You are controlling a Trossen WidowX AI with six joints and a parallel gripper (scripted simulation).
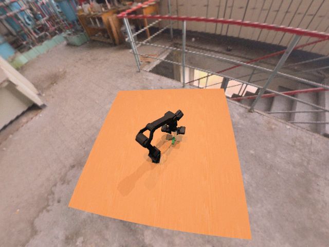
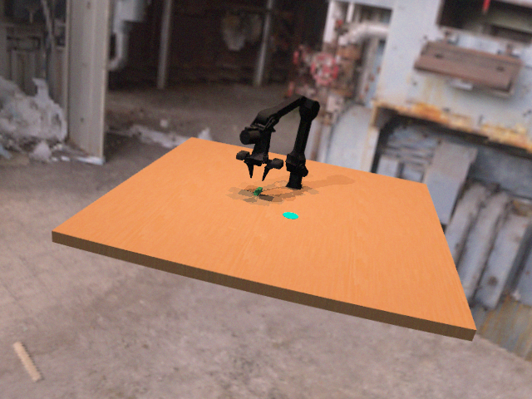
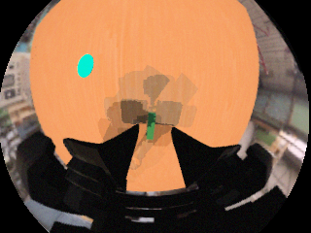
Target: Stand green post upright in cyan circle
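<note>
Right now my gripper tip is 3 cm past the green post, 1 cm to the right of it and 6 cm above it. Also, from my gripper tip: cyan circle (13 cm ahead, 17 cm to the left, 7 cm below).
</note>
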